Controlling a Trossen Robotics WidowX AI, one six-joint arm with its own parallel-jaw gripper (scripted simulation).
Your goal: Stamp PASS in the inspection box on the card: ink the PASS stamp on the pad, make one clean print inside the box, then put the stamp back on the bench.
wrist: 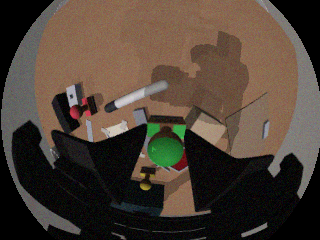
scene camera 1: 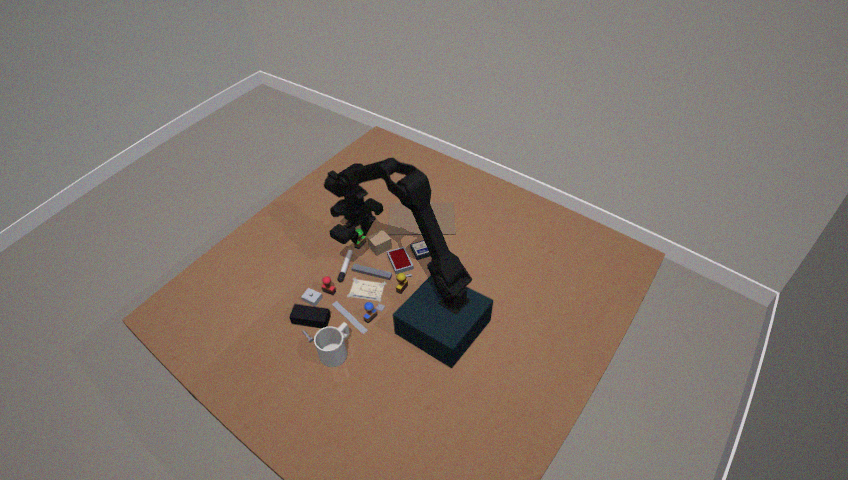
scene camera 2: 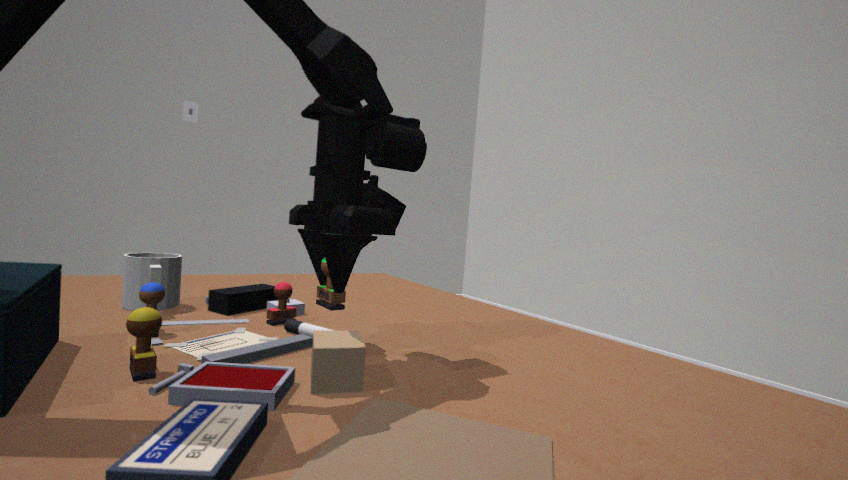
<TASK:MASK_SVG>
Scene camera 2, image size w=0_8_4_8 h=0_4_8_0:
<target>gripper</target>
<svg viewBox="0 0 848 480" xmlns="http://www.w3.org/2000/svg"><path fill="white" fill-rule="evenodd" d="M318 156L316 157L316 165L310 167L309 175L315 176L313 201L308 201L307 205L294 206L289 211L289 224L304 225L304 229L298 229L298 233L300 233L320 285L326 285L327 276L321 271L321 261L325 257L333 291L335 293L343 293L361 249L378 238L377 236L372 236L372 234L395 235L396 228L406 206L378 187L378 176L370 176L370 171L364 170L364 162L345 157Z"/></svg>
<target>green-knobbed stamp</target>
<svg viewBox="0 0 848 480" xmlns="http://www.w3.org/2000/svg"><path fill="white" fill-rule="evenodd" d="M324 257L321 261L321 271L327 276L326 285L317 286L316 297L319 299L316 300L316 304L330 311L344 310L345 305L341 303L345 303L346 291L343 293L335 293L333 291L326 258Z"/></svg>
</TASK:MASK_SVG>
